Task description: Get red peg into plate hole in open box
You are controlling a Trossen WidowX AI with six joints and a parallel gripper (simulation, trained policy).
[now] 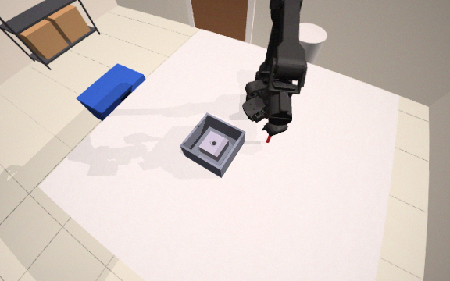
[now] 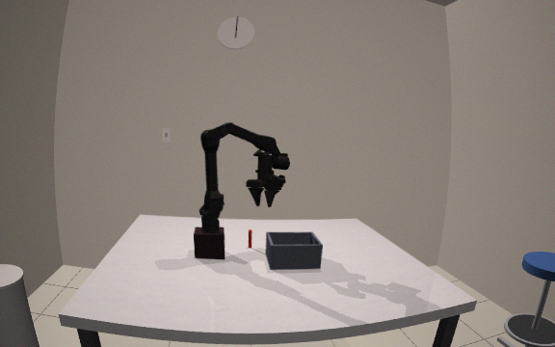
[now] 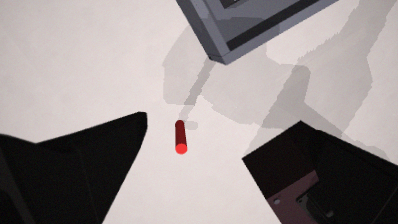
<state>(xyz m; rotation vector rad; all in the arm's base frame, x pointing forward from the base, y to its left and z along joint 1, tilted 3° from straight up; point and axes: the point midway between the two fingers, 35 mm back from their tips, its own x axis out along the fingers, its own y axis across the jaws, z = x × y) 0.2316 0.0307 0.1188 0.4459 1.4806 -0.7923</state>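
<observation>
The red peg lies 4 cm behind my gripper tip, 7 cm to the left of it and 16 cm below it. Also, from my gripper tip: light grey plate: 8 cm ahead, 14 cm to the right, 15 cm below; grey box: 8 cm ahead, 14 cm to the right, 17 cm below.
</observation>
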